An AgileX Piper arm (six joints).
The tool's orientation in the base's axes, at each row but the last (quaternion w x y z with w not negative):
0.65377 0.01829 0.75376 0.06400
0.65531 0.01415 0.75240 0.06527
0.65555 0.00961 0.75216 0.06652
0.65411 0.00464 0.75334 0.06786
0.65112 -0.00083 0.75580 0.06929
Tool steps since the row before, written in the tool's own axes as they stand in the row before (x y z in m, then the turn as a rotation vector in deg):
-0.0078 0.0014 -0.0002 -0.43 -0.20 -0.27
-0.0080 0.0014 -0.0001 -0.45 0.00 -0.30
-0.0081 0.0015 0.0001 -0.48 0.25 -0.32
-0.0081 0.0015 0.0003 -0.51 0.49 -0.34
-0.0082 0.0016 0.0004 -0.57 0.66 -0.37
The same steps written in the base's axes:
0.0009 0.0005 0.0079 -0.19 -0.27 0.44
0.0009 0.0005 0.0081 -0.23 -0.07 0.48
0.0011 0.0007 0.0081 -0.27 0.17 0.54
0.0013 0.0007 0.0081 -0.30 0.40 0.60
0.0015 0.0009 0.0082 -0.34 0.56 0.68

